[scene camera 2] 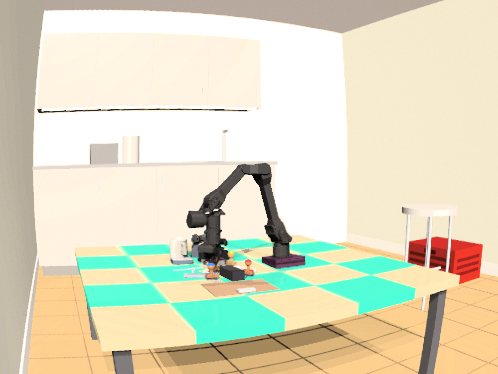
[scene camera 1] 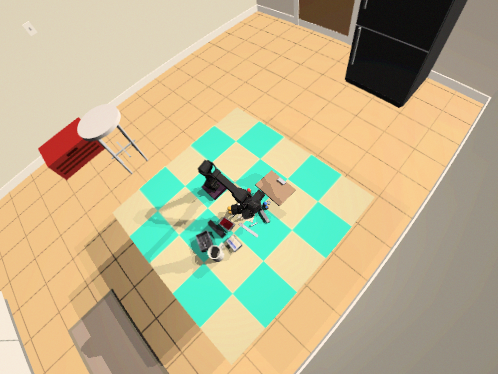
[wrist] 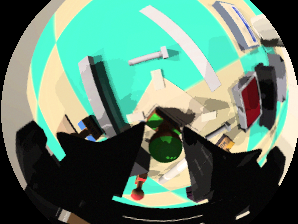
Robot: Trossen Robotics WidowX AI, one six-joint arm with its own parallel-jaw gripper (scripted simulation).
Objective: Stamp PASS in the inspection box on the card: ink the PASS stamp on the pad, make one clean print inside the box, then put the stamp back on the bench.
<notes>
In view: my gripper [scene camera 2: 213, 266], a green-knobbed stamp [wrist: 165, 146], a brown card [scene camera 2: 217, 289], a ruler [wrist: 191, 49] and an ink pad [wrist: 247, 95].
The brown card also shows in scene camera 1 [scene camera 1: 272, 185]. My gripper is seen too in the wrist view [wrist: 164, 127].
</notes>
